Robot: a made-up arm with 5 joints.
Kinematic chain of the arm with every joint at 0, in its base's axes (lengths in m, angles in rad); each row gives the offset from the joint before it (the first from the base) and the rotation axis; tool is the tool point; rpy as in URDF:
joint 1: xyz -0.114 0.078 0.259 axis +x
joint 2: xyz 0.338 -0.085 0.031 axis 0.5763 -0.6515 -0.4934
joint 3: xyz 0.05 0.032 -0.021 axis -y
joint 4: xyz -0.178 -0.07 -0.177 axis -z
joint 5: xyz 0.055 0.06 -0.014 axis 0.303 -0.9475 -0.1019
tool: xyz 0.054 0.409 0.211 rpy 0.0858 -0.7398 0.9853
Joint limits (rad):
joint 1: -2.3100..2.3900
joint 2: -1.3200..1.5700
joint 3: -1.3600..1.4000
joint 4: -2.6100..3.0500
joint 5: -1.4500..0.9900
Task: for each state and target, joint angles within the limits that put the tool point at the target. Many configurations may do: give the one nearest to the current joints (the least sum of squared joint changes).
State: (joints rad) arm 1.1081 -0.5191 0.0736 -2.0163 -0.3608
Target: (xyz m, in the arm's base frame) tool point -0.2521 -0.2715 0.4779
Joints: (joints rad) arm 0.8769 -0.6018 -0.3291 -1.5725 -0.1300
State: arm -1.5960 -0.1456 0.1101 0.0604 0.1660
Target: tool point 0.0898 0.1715 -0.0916
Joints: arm -1.4438 0.0581 -0.0269 -0.2624 0.0202
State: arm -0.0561 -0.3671 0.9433 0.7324 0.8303
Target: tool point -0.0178 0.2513 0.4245
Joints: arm 0.7398 -0.4006 0.3194 0.1867 0.9762
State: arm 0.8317 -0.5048 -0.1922 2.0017 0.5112
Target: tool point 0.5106 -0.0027 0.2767
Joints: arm 0.7323 -0.4054 0.1661 1.6831 0.7603
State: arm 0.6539 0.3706 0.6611 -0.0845 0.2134
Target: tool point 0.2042 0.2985 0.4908
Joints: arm 0.6351 0.2210 0.6802 0.1158 0.3704
